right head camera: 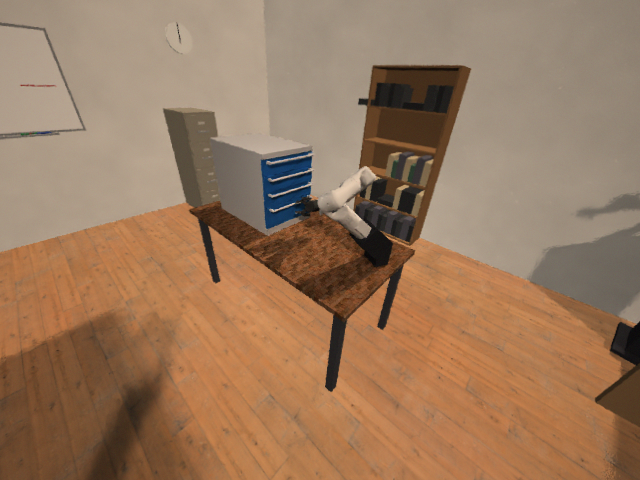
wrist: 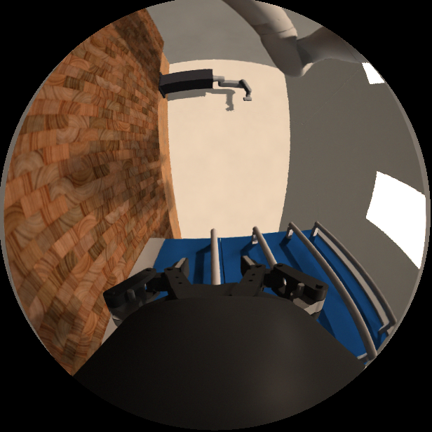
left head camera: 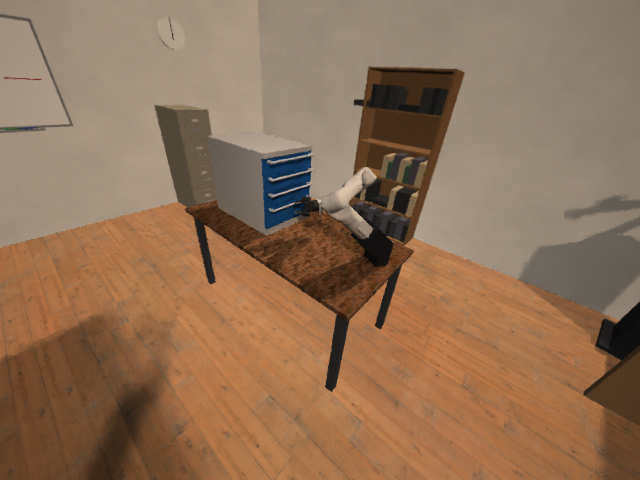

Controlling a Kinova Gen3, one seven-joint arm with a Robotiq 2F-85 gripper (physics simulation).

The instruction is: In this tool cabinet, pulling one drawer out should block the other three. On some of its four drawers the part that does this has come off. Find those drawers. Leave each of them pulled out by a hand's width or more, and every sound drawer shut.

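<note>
The tool cabinet (left head camera: 235,180) (right head camera: 237,180) stands on the table with its four blue drawer fronts facing the arm. The top drawer's handle (left head camera: 289,159) (right head camera: 289,159), the second handle (left head camera: 289,175) (right head camera: 289,176) and the third handle (left head camera: 289,191) (right head camera: 289,191) sit in line above each other. All four drawers look shut, their fronts flush. My gripper (left head camera: 299,206) (right head camera: 299,206) (wrist: 214,264) is open at the bottom drawer. In the wrist view its fingers stand apart on either side of the bottom handle (wrist: 215,250), without gripping it. The bottom handle's far part is hidden by the gripper.
The wooden table top (left head camera: 310,253) (right head camera: 310,253) (wrist: 90,165) lies below the gripper. The arm's black base (left head camera: 379,248) (right head camera: 379,248) stands near the table's right end. A bookcase (left head camera: 447,121) (right head camera: 453,121) stands behind the arm, and a filing cabinet (left head camera: 173,149) (right head camera: 180,149) behind the tool cabinet.
</note>
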